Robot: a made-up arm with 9 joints. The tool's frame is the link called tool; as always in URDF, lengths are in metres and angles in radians.
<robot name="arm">
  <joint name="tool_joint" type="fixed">
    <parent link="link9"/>
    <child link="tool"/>
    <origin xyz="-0.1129 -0.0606 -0.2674" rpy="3.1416 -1.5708 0"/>
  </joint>
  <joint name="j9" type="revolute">
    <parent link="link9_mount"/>
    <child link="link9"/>
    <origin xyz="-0.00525 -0.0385 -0.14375" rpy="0 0 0"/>
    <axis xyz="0 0 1"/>
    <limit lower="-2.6" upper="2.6"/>
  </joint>
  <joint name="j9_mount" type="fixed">
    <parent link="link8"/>
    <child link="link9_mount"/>
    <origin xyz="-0.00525 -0.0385 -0.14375" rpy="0 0 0"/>
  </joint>
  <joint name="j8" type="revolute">
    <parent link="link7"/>
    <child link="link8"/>
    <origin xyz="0.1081 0.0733 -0.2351" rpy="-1.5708 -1.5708 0"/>
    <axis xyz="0 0 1"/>
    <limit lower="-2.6" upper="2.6"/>
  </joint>
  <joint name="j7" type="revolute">
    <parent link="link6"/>
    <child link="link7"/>
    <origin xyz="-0.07 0.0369 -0.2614" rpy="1.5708 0 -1.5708"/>
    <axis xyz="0 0 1"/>
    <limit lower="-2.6" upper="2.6"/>
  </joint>
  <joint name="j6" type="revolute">
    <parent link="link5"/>
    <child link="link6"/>
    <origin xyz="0.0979 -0.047 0.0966" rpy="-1.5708 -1.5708 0"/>
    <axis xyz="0 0 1"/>
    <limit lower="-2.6" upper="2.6"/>
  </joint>
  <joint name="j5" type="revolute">
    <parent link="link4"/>
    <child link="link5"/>
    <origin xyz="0.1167 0.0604 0.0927" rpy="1.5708 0 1.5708"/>
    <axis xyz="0 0 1"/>
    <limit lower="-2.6" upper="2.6"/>
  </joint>
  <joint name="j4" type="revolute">
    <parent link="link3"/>
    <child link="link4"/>
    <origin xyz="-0.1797 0.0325 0.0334" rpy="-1.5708 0 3.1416"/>
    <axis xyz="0 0 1"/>
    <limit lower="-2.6" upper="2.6"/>
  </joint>
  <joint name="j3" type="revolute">
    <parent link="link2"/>
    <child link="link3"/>
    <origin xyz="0.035 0.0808 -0.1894" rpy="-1.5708 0 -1.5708"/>
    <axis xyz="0 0 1"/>
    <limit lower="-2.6" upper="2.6"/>
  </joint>
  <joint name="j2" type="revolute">
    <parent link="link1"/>
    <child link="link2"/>
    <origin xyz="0.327 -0.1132 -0.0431" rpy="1.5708 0 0"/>
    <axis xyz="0 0 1"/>
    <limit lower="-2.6" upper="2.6"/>
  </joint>
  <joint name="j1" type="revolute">
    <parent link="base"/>
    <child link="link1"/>
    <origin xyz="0 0 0.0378" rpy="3.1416 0 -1.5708"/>
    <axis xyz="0 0 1"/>
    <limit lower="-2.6" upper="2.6"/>
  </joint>
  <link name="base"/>
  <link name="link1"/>
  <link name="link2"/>
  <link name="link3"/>
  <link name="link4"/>
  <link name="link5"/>
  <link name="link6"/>
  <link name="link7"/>
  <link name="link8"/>
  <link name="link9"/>
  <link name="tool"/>
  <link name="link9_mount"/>
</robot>
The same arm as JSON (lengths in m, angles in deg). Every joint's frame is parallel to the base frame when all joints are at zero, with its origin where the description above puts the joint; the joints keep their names.
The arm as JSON. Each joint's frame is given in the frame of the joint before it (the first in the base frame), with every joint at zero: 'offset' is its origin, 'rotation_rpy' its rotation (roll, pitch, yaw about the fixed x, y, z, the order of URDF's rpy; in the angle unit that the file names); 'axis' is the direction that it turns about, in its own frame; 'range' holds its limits. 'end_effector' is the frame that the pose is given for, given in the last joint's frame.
{
  "length_unit": "m",
  "angle_unit": "deg",
  "chain": [
    {
      "id": "j1",
      "offset": [
        0.0,
        0.0,
        0.0378
      ],
      "rotation_rpy": [
        0.0,
        0.0,
        0.0
      ],
      "axis": "-z",
      "range": [
        -148.97,
        148.97
      ]
    },
    {
      "id": "j2",
      "offset": [
        0.1132,
        -0.327,
        0.0431
      ],
      "rotation_rpy": [
        0.0,
        0.0,
        0.0
      ],
      "axis": "+x",
      "range": [
        -148.97,
        148.97
      ]
    },
    {
      "id": "j3",
      "offset": [
        -0.1894,
        -0.035,
        -0.0808
      ],
      "rotation_rpy": [
        0.0,
        0.0,
        0.0
      ],
      "axis": "-y",
      "range": [
        -148.97,
        148.97
      ]
    },
    {
      "id": "j4",
      "offset": [
        -0.0325,
        -0.0334,
        -0.1797
      ],
      "rotation_rpy": [
        0.0,
        0.0,
        0.0
      ],
      "axis": "+x",
      "range": [
        -148.97,
        148.97
      ]
    },
    {
      "id": "j5",
      "offset": [
        0.0927,
        0.0604,
        -0.1167
      ],
      "rotation_rpy": [
        0.0,
        0.0,
        0.0
      ],
      "axis": "-z",
      "range": [
        -148.97,
        148.97
      ]
    },
    {
      "id": "j6",
      "offset": [
        -0.047,
        0.0979,
        -0.0966
      ],
      "rotation_rpy": [
        0.0,
        0.0,
        0.0
      ],
      "axis": "+x",
      "range": [
        -148.97,
        148.97
      ]
    },
    {
      "id": "j7",
      "offset": [
        -0.2614,
        0.0369,
        0.07
      ],
      "rotation_rpy": [
        0.0,
        0.0,
        0.0
      ],
      "axis": "+z",
      "range": [
        -148.97,
        148.97
      ]
    },
    {
      "id": "j8",
      "offset": [
        0.0733,
        -0.1081,
        -0.2351
      ],
      "rotation_rpy": [
        0.0,
        0.0,
        0.0
      ],
      "axis": "+x",
      "range": [
        -148.97,
        148.97
      ]
    },
    {
      "id": "j9",
      "offset": [
        -0.2875,
        0.077,
        -0.0105
      ],
      "rotation_rpy": [
        0.0,
        0.0,
        0.0
      ],
      "axis": "+x",
      "range": [
        -148.97,
        148.97
      ]
    }
  ],
  "end_effector": {
    "offset": [
      -0.2674,
      0.0606,
      -0.1129
    ],
    "rotation_rpy": [
      0.0,
      0.0,
      0.0
    ]
  }
}

